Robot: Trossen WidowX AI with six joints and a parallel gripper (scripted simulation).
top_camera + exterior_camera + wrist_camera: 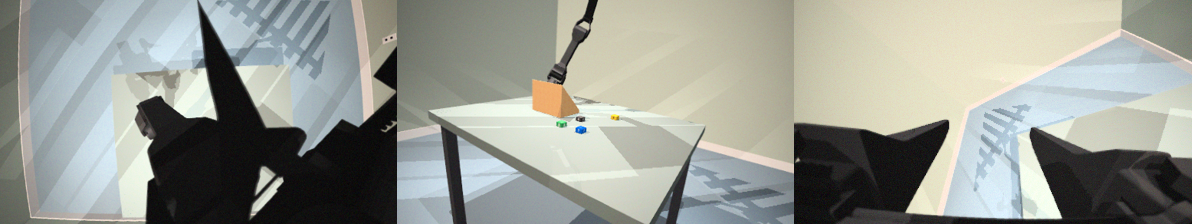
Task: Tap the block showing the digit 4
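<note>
Right now the dark grey block is 16 cm behind my gripper tip, 17 cm to the right of it and 63 cm below it. Round my gripper tip: blue block (8 cm behind, 31 cm to the right, 63 cm below); then green block (18 cm behind, 30 cm to the right, 63 cm below); then yellow block (3 cm behind, 3 cm to the right, 63 cm below).
</note>
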